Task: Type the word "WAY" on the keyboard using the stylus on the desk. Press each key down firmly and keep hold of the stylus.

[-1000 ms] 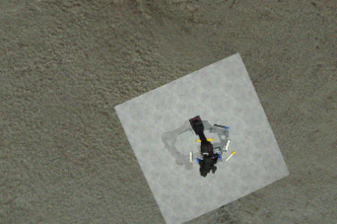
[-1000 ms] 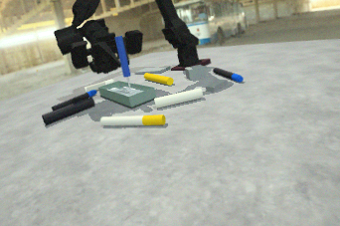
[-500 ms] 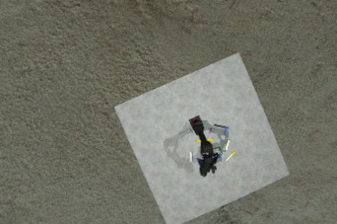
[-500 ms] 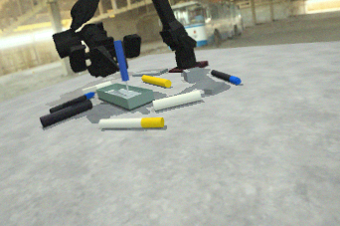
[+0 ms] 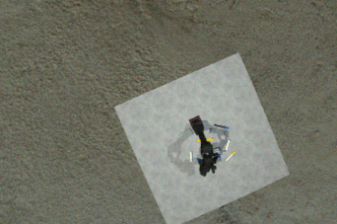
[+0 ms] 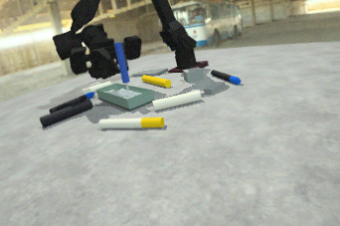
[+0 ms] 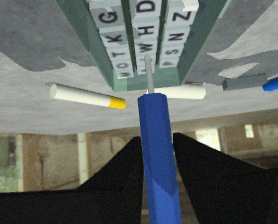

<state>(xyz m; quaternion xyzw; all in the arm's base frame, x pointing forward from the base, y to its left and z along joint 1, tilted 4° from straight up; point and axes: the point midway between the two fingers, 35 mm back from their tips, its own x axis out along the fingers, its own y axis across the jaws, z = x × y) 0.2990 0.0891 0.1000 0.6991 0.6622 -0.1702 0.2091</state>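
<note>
Right now the white-and-yellow pen is 70 mm ahead of my gripper tip, 140 mm to the left of it and 70 mm below it. Round my gripper tip: blue stylus 10 mm below; then stylus tip 50 mm below; then yellow cylinder 130 mm behind, 80 mm to the right, 70 mm below.
</note>
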